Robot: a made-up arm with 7 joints. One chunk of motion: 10 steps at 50 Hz.
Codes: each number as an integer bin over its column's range. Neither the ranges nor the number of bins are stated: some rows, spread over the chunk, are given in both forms.
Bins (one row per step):
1: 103 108 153 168 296 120 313
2: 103 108 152 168 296 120 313
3: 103 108 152 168 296 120 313
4: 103 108 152 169 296 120 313
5: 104 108 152 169 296 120 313
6: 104 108 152 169 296 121 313
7: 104 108 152 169 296 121 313
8: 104 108 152 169 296 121 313
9: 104 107 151 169 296 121 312
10: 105 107 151 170 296 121 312
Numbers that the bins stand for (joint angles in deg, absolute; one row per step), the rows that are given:
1: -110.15 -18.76 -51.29 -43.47 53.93 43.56 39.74
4: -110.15 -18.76 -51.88 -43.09 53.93 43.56 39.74
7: -109.75 -18.76 -51.88 -43.09 53.93 43.91 39.74
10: -109.35 -19.12 -52.47 -42.72 53.93 43.91 39.33
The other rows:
2: -110.15 -18.76 -51.88 -43.47 53.93 43.56 39.74
3: -110.15 -18.76 -51.88 -43.47 53.93 43.56 39.74
5: -109.75 -18.76 -51.88 -43.09 53.93 43.56 39.74
6: -109.75 -18.76 -51.88 -43.09 53.93 43.91 39.74
8: -109.75 -18.76 -51.88 -43.09 53.93 43.91 39.74
9: -109.75 -19.12 -52.47 -43.09 53.93 43.91 39.33

